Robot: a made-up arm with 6 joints.
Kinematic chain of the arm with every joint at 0, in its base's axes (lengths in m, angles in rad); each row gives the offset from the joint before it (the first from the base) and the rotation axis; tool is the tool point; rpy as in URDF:
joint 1: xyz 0 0 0.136 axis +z
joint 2: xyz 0 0 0 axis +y
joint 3: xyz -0.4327 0 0.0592 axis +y
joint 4: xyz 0.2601 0 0.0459 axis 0.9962 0 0.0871
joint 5: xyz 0 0 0 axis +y
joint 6: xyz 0.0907 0 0.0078 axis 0.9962 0 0.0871
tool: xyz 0 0 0 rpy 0 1.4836 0
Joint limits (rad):
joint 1: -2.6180..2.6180
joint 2: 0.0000..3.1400
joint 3: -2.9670..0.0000
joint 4: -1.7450..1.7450
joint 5: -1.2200..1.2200
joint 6: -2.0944..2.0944
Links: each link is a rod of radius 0.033 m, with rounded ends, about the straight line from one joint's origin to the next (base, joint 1, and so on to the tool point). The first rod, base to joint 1, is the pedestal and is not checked.
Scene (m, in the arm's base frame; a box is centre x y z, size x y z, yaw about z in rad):
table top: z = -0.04
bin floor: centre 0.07 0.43 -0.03 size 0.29 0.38 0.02 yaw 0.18
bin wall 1: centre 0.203 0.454 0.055 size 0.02 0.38 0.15 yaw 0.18
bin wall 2: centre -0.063 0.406 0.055 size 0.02 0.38 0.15 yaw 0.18
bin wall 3: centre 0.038 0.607 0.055 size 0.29 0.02 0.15 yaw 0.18
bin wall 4: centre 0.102 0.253 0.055 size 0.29 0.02 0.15 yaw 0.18
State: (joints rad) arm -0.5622 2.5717 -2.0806 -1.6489 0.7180 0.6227
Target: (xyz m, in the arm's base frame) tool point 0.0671 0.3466 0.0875
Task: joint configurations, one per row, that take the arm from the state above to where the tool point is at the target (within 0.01 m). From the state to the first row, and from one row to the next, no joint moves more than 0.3 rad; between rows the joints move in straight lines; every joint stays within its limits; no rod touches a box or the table.
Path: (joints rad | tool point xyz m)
1: -0.2755 2.4713 -1.8756 -1.6358 0.6517 0.6227 | 0.6411 -0.2386 0.2184
2: 0.0112 2.3708 -1.6707 -1.6226 0.5853 0.6227 | 0.6442 -0.0431 0.2210
3: 0.2979 2.2704 -1.4657 -1.6095 0.5190 0.6227 | 0.5849 0.1323 0.2227
4: 0.5846 2.1699 -1.2608 -1.5964 0.4526 0.6227 | 0.4768 0.2677 0.2237
5: 0.8713 2.0695 -1.0558 -1.5833 0.3863 0.6227 | 0.3395 0.3500 0.2241
6: 1.1580 1.9691 -0.8509 -1.5701 0.3199 0.6227 | 0.1955 0.3748 0.2239
7: 1.4446 1.8686 -0.6459 -1.5570 0.2536 0.6227 | 0.0671 0.3466 0.2234
8: 1.4421 2.0554 -0.6351 -1.5571 0.2434 0.6227 | 0.0679 0.3530 0.1551
9: 1.4396 2.2422 -0.6243 -1.5572 0.2333 0.6227 | 0.0671 0.3466 0.0875

